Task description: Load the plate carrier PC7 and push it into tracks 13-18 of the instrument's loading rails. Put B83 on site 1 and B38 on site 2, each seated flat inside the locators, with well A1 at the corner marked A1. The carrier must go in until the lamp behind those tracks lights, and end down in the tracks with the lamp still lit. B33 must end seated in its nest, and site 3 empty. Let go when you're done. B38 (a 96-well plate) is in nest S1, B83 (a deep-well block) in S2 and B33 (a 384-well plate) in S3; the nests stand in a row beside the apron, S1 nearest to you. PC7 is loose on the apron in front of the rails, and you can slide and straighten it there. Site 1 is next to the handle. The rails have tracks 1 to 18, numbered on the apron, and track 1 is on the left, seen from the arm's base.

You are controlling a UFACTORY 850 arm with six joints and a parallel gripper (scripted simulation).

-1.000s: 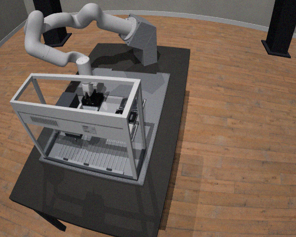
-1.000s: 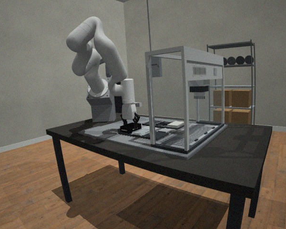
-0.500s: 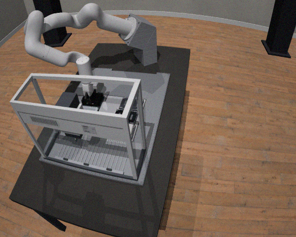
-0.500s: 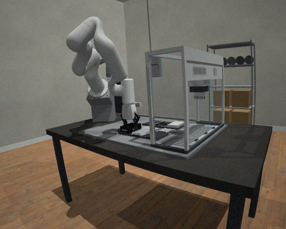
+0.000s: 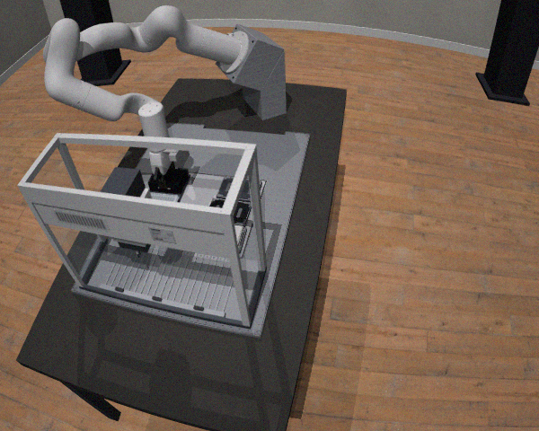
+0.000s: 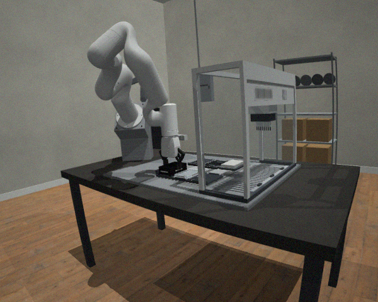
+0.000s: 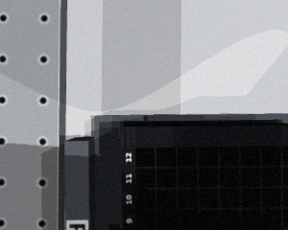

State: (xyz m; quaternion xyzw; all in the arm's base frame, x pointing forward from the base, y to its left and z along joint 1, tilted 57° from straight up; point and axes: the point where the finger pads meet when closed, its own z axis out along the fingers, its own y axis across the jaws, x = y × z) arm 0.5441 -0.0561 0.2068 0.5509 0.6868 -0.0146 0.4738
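The black deep-well block B83 lies 1 cm below my hand. Also, from my hand: white plate b38: 10 cm ahead, 3 cm below, 1 cm to the right; then post: 28 cm ahead, 20 cm above, 17 cm to the right; then dark plate carrier PC7: 10 cm ahead, 3 cm below, 1 cm to the right.
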